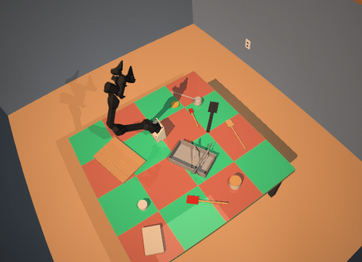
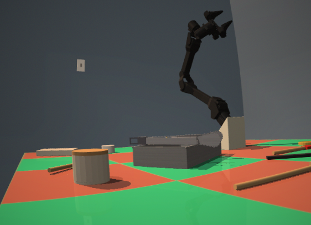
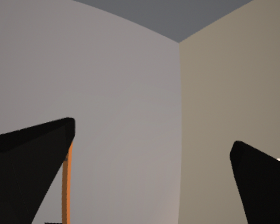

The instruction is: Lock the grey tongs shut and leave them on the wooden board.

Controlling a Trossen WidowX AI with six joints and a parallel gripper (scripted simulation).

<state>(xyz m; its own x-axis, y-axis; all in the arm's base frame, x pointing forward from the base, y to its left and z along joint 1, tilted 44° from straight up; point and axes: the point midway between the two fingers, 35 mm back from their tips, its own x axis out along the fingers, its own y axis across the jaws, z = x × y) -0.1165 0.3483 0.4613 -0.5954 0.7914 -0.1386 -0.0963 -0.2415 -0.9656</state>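
The yellow mark is 630 mm below my gripper tip, 510 mm ahead of it and 130 mm to the left of it. Also, from my gripper tip: roasting tin 670 mm below, 460 mm ahead, 150 mm to the left; black spatula 690 mm below, 510 mm to the left, 200 mm ahead; wooden board 690 mm below, 320 mm to the right, 140 mm ahead.
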